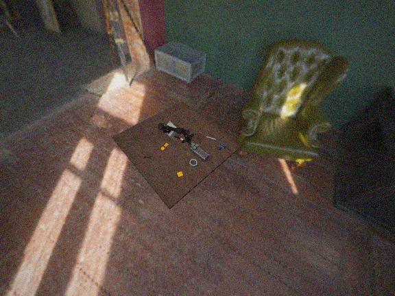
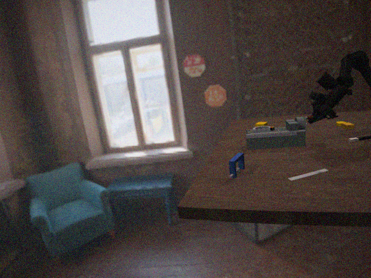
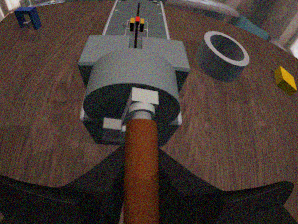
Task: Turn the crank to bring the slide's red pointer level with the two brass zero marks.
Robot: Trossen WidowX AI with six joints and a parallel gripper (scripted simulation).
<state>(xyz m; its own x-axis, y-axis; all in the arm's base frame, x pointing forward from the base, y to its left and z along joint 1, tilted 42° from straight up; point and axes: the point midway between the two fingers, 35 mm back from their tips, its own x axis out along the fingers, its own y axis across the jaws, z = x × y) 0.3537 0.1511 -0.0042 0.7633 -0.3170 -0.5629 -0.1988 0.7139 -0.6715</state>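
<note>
Right now the red pointer is 17 cm ahead of my gripper tip, 4 cm to the left of it and 1 cm below it. Round my gripper tip: yellow block 34 cm to the right, 27 cm ahead, 8 cm below; then white strip 37 cm to the left, 9 cm below, 1 cm ahead; then crank handle 2 cm behind, 2 cm above.
</note>
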